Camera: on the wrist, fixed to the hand. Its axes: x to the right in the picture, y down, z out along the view.
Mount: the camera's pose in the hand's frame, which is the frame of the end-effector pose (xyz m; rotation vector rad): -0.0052 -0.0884 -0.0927 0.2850 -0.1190 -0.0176
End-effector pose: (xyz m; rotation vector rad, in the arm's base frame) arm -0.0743 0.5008 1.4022 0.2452 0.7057 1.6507
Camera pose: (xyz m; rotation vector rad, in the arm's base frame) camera -0.0500 0.4718 1.2797 0.5351 0.8489 1.5026
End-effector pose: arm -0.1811 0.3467 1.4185 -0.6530 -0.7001 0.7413
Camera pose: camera -0.0811 0.2669 1.4265 -0.3447 -0.6916 0.8498
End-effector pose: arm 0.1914 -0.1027 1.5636 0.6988 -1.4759 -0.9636
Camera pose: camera 0.2743 -0.1567 1.4821 0.8726 -1.7353 -0.8273
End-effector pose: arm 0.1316 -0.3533 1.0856 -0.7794 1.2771 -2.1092
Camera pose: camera 0.0552 -0.2601 1.1292 -0.7784 0.8855 -2.1611
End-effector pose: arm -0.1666 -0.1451 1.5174 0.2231 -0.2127 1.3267
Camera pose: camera -0.0793 -0.1439 1.4235 0.5444 -0.1206 1.3251
